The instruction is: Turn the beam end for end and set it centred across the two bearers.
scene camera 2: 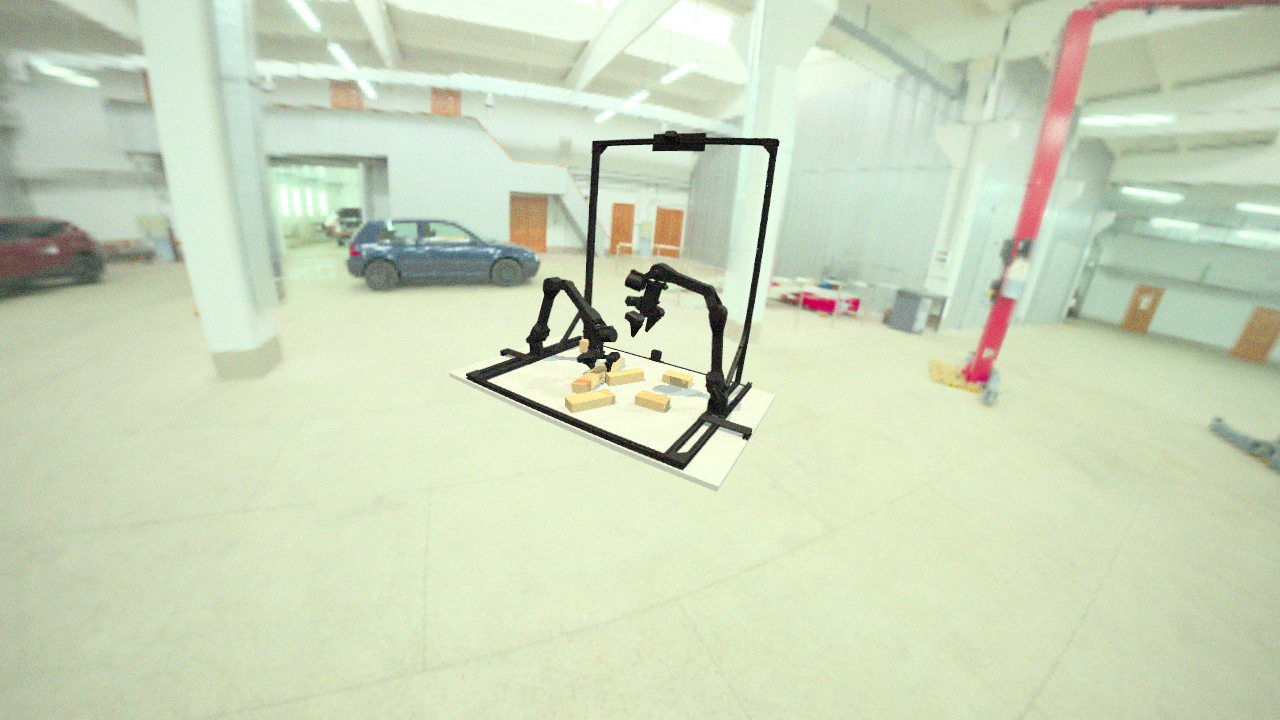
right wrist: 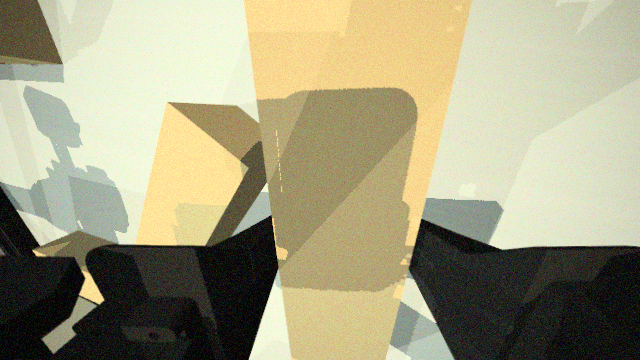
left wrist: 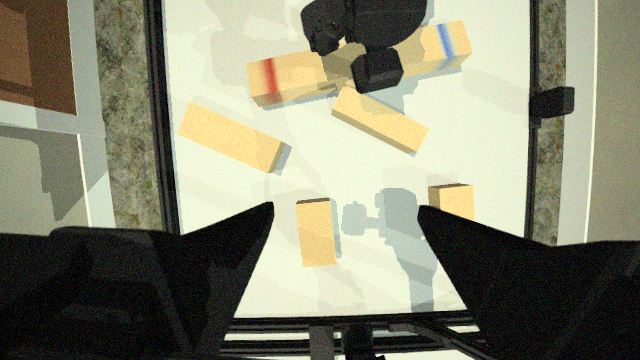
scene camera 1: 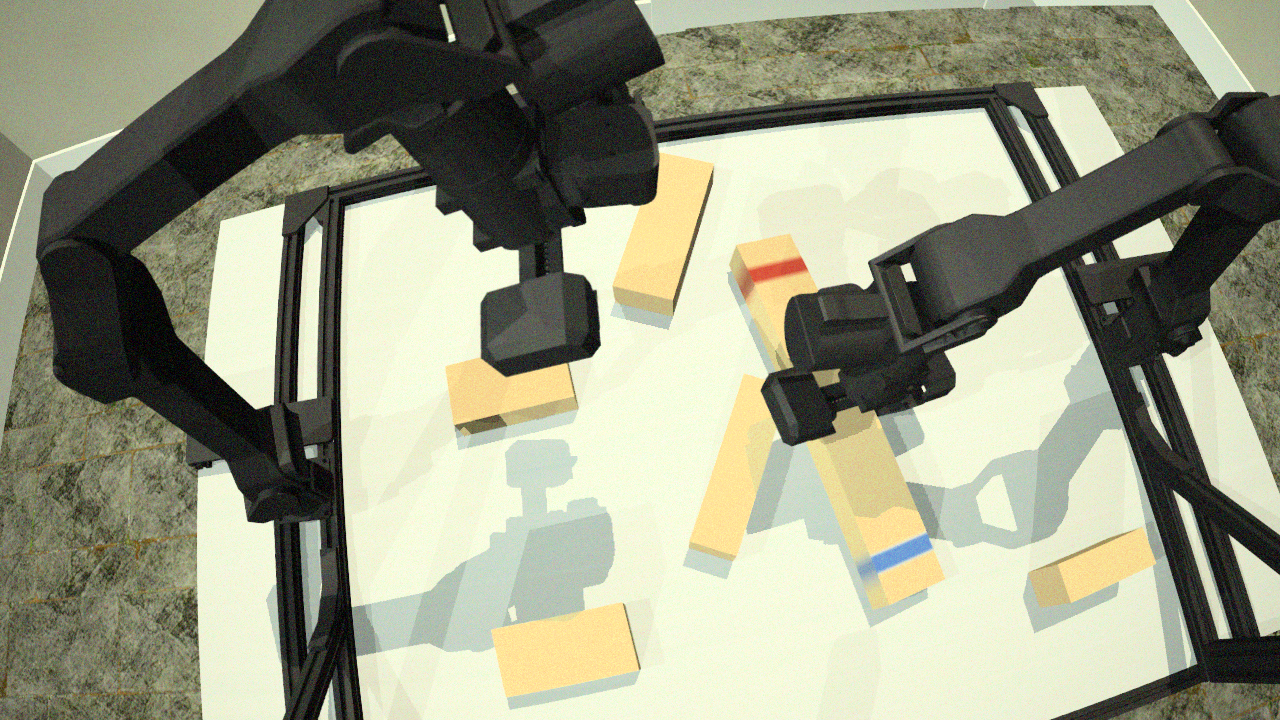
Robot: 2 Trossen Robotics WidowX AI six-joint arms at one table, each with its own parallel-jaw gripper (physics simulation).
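Frame: origin at the left arm's base, x back, y right, z up, level; millimetres.
Seen in the pictures: left gripper, fingertip midpoint: (scene camera 2: 639, 334) (left wrist: 345, 210) (scene camera 1: 584, 279); right gripper, fingertip midpoint: (right wrist: 339, 214) (scene camera 1: 831, 425); left arm's base, link origin: (scene camera 2: 716, 412) (left wrist: 356, 338) (scene camera 1: 304, 490); right arm's base, link origin: (scene camera 2: 536, 353) (scene camera 1: 1129, 338).
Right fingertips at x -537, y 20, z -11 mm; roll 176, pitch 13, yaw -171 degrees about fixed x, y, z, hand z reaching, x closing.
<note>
Pixels of each thing's middle, then the offset from my right fingertips to it.
- long beam, body centre: (right wrist: 341, 217) (scene camera 1: 833, 411) (left wrist: 356, 64) (scene camera 2: 600, 372) dx -2, dy -9, dz +16 mm
- second short block, body centre: (scene camera 1: 566, 650) (right wrist: 98, 269) (left wrist: 451, 216) (scene camera 2: 677, 379) dx +285, dy +168, dz +11 mm
- thin block, body centre: (right wrist: 198, 220) (scene camera 1: 739, 467) (left wrist: 377, 121) (scene camera 2: 624, 376) dx +100, dy +27, dz +14 mm
- longer block, body centre: (scene camera 1: 666, 230) (left wrist: 233, 138) (scene camera 2: 590, 400) dx +120, dy -242, dz +11 mm
The long beam (scene camera 1: 872, 474) (scene camera 2: 588, 383) (left wrist: 300, 72) (right wrist: 360, 50) slants low over the table, its red-banded end at the top and blue-banded end at the bottom in scene camera 1. My right gripper (scene camera 1: 839, 402) (left wrist: 359, 69) (right wrist: 339, 214) is shut on the beam near its middle. Beam and shadow lie close; contact with the table is unclear. My left gripper (scene camera 1: 539, 333) (scene camera 2: 642, 331) (left wrist: 345, 210) is open and empty, high above a short block (scene camera 1: 501, 394) (left wrist: 316, 232). A second short block (scene camera 1: 565, 649) (left wrist: 451, 202) lies nearer the bottom in scene camera 1. Which blocks are the bearers is unclear.
A thin block (scene camera 1: 733, 465) (left wrist: 380, 120) (right wrist: 185, 185) lies close beside the beam's middle. A longer block (scene camera 1: 662, 237) (scene camera 2: 589, 400) (left wrist: 232, 137) lies at the upper middle, another block (scene camera 1: 1096, 568) at lower right in scene camera 1. A black frame (scene camera 1: 832, 114) borders the table.
</note>
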